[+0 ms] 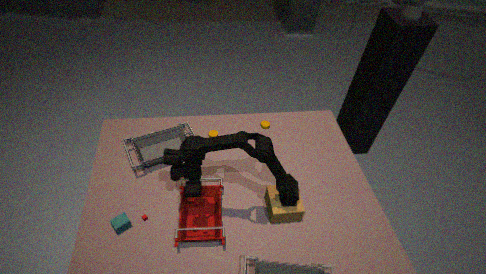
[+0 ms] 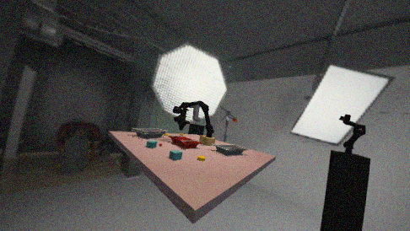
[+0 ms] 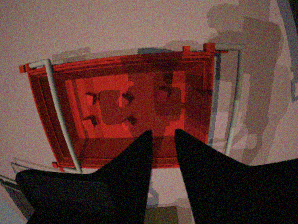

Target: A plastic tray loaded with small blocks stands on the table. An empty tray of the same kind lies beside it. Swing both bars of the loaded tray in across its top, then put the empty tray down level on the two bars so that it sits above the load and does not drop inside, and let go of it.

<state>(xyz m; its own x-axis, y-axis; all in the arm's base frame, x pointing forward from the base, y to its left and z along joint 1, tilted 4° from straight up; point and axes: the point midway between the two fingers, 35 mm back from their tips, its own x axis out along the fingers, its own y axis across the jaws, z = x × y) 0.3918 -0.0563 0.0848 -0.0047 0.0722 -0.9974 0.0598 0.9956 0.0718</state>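
Right now the grey tray is 32 cm behind my gripper tip, 39 cm to the left of it and 9 cm below it. Also, from my gripper tip: red block (21 cm ahead, 4 cm to the left, 13 cm below).
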